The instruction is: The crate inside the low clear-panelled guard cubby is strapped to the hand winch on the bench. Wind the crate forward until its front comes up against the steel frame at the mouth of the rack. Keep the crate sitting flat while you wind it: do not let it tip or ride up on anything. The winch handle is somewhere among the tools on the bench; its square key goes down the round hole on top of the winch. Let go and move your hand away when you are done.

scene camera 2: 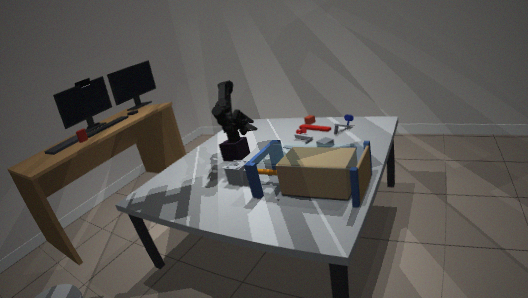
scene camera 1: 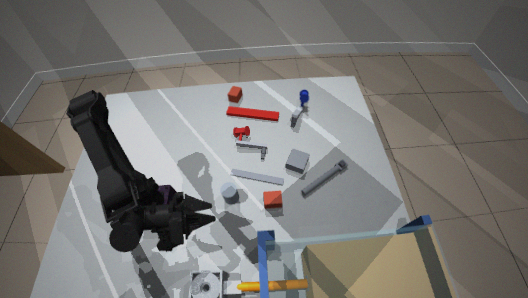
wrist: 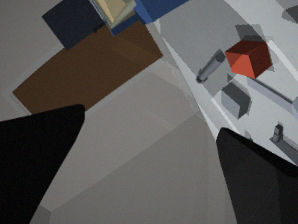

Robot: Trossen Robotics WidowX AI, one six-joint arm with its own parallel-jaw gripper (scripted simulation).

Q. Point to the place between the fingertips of my gripper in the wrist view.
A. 152, 123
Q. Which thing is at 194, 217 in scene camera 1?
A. My gripper.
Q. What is my gripper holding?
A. Nothing.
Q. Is my gripper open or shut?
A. Open.
